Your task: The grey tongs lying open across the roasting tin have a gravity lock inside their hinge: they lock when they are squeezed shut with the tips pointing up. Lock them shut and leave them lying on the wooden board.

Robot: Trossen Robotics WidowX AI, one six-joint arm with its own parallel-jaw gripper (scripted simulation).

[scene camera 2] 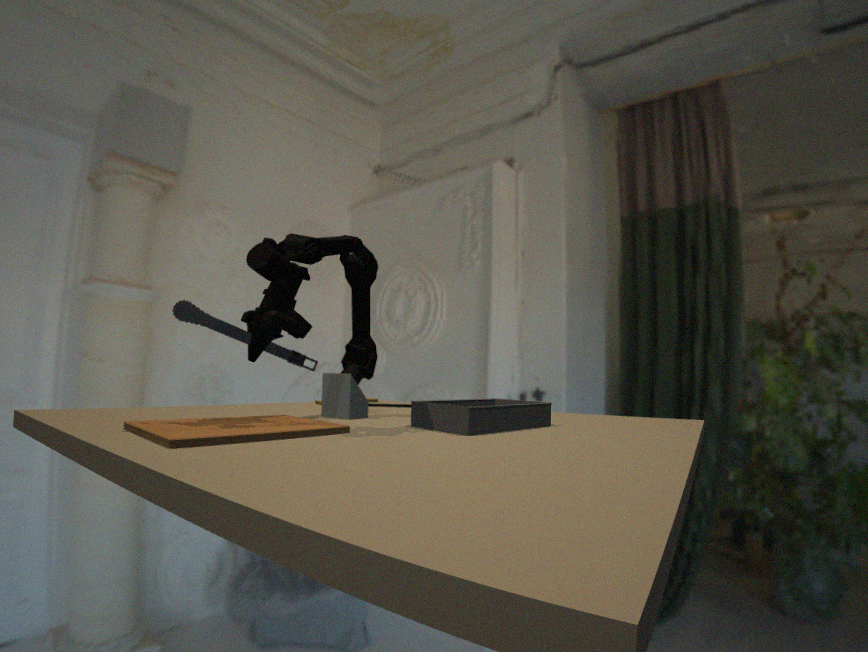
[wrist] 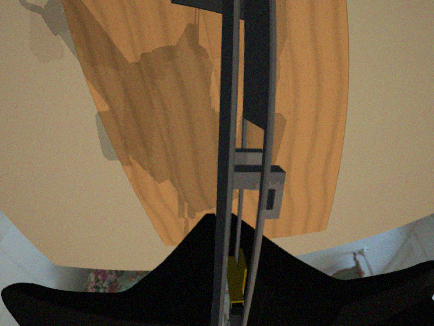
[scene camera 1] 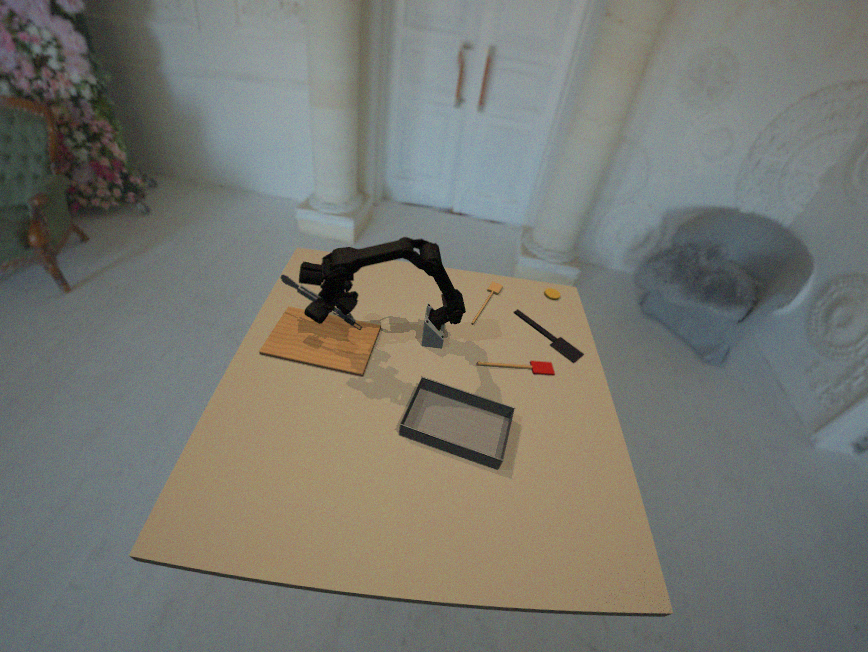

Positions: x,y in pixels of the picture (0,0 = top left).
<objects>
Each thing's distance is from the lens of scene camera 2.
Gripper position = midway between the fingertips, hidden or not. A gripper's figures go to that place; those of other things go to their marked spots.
my gripper (scene camera 2: pixel 251 361): 0.95 m
wooden board (scene camera 2: pixel 175 433): 0.83 m
</objects>
